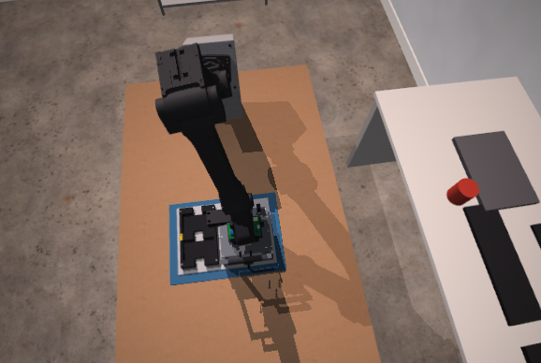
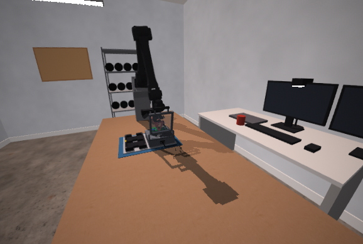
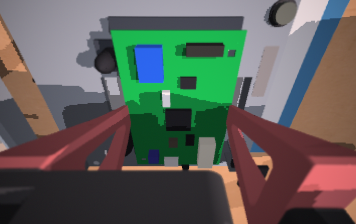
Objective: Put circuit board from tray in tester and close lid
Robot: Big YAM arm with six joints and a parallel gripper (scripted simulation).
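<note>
The green circuit board lies right at my hand. From my hand the other things lie so: clear lid (12 cm ahead, 9 cm above, 2 cm to the left).
</note>
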